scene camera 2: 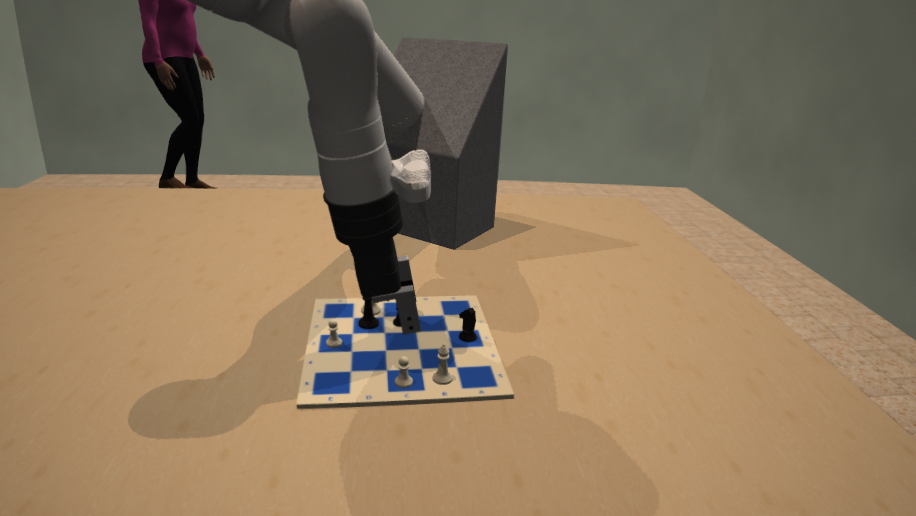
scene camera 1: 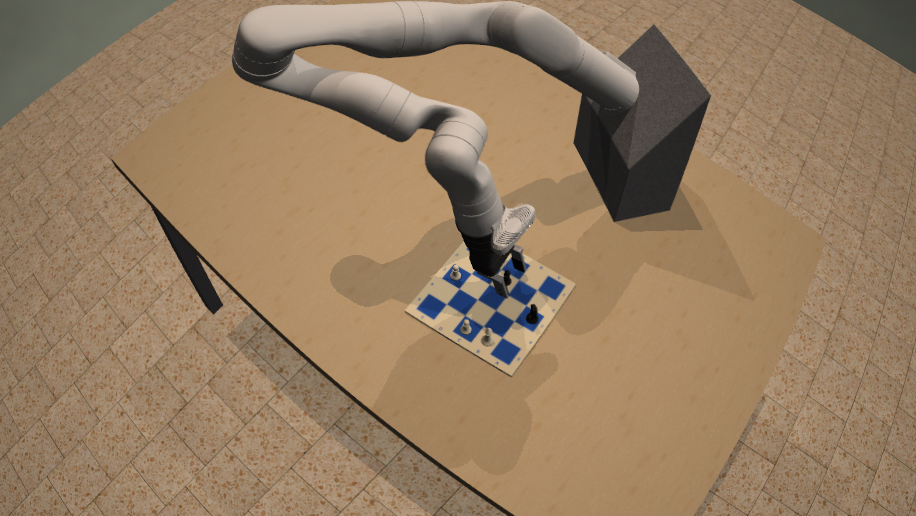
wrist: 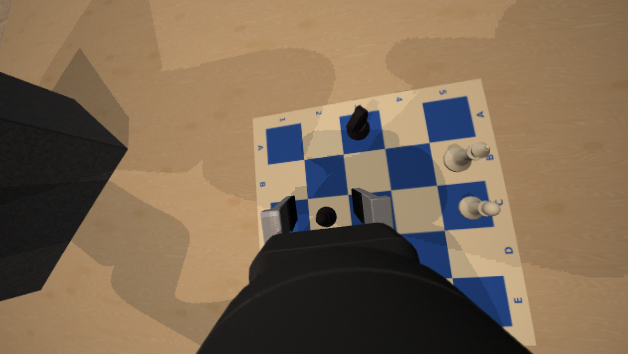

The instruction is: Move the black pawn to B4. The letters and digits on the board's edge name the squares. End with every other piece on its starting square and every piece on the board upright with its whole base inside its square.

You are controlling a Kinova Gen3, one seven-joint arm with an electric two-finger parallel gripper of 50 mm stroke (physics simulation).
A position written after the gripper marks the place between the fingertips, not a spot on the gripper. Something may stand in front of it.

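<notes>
The gripper (scene camera 2: 409,316) is in sight, and it's also the gripper (scene camera 1: 511,281) and the gripper (wrist: 324,204). There's a chessboard (scene camera 2: 361,372), and you'd find the chessboard (scene camera 1: 443,304) and the chessboard (wrist: 307,153) as well. Then there's a white bishop (wrist: 457,159), plus a white pawn (wrist: 471,207).
</notes>
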